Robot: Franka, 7 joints.
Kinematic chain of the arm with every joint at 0, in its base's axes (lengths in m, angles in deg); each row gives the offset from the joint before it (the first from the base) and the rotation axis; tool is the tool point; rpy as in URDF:
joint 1: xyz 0 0 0.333 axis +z
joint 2: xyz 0 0 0 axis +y
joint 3: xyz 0 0 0.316 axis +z
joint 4: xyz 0.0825 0 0 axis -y
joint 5: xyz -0.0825 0 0.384 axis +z
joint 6: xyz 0 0 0 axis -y
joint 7: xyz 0.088 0 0 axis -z
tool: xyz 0 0 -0.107 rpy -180 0 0
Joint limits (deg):
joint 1: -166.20..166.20
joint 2: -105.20..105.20
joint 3: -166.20..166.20
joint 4: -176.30..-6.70
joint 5: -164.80..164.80
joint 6: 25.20..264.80
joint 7: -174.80..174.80
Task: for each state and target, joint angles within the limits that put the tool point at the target. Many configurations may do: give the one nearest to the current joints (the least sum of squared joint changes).
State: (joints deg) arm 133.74 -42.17 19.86 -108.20 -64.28 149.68 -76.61
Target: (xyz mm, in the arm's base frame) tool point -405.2 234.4 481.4
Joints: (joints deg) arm 129.48 -21.32 18.19 -139.11 -64.90 145.66 -76.61
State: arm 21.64 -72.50 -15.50 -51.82 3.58 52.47 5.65
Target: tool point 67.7 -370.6 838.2
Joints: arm 44.34 -62.69 -40.54 -67.27 -3.49 56.30 5.65
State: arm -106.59 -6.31 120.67 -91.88 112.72 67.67 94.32
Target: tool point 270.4 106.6 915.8
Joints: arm -107.56 25.61 135.46 -89.09 107.63 46.89 94.32
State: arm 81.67 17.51 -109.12 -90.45 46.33 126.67 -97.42
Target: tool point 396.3 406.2 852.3
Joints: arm 116.69 34.59 -107.98 -71.35 46.82 123.26 -97.42
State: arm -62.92 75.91 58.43 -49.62 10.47 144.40 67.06
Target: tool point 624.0 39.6 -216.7
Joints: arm -18.60 105.20 32.52 -54.48 11.16 149.34 67.06
